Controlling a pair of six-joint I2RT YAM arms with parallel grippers.
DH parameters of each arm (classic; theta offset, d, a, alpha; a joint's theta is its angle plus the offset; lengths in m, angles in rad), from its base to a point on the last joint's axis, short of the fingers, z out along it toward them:
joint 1: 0 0.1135 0.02 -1.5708
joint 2: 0 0 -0.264 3.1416
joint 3: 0.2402 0 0.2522 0
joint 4: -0.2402 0 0.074 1.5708
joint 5: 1.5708 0 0 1.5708
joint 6: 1.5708 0.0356 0 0
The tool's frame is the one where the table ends.
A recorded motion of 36 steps. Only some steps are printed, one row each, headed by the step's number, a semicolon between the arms.
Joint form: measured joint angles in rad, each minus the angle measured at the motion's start. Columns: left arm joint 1, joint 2, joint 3, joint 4, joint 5, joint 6; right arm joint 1, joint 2, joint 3, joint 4, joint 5, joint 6.
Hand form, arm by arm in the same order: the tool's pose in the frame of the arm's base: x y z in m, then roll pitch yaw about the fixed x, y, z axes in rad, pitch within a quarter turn. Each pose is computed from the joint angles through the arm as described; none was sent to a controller.
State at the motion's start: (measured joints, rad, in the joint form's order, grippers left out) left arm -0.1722 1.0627 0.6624 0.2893 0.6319 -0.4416; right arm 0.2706 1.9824 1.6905 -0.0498 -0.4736 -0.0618
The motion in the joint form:
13: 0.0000 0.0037 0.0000 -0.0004 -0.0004 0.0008; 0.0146 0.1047 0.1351 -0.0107 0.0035 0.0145
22: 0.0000 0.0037 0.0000 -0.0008 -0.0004 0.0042; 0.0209 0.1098 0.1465 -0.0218 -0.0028 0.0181
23: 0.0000 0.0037 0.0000 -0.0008 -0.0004 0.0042; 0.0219 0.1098 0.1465 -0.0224 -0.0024 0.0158
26: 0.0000 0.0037 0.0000 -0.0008 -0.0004 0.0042; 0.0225 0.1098 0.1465 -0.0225 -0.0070 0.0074
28: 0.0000 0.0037 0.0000 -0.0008 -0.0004 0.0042; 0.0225 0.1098 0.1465 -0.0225 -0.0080 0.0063
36: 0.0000 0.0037 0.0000 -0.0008 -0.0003 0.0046; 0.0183 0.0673 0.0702 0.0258 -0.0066 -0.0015
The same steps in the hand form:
13: 0.2361 -0.0624 0.2917 -1.7596 1.0542 -2.5423; 0.4779 0.1569 0.3043 2.8062 1.2674 -2.7148
22: 0.2361 -0.0624 0.2917 -1.7613 1.0572 -2.5441; 0.4778 0.1604 0.3047 2.7868 1.2617 -2.7221
23: 0.2361 -0.0624 0.2917 -1.7613 1.0572 -2.5441; 0.4776 0.1609 0.3047 2.7937 1.2619 -2.7143
26: 0.2361 -0.0624 0.2917 -1.7613 1.0572 -2.5441; 0.4774 0.1613 0.3047 2.8138 1.2648 -2.6878
28: 0.2361 -0.0624 0.2917 -1.7613 1.0572 -2.5441; 0.4774 0.1613 0.3047 2.8160 1.2652 -2.6844
36: 0.2361 -0.0624 0.2917 -1.7614 1.0576 -2.5443; 0.4688 0.1565 0.3030 2.8507 1.2817 -2.6546

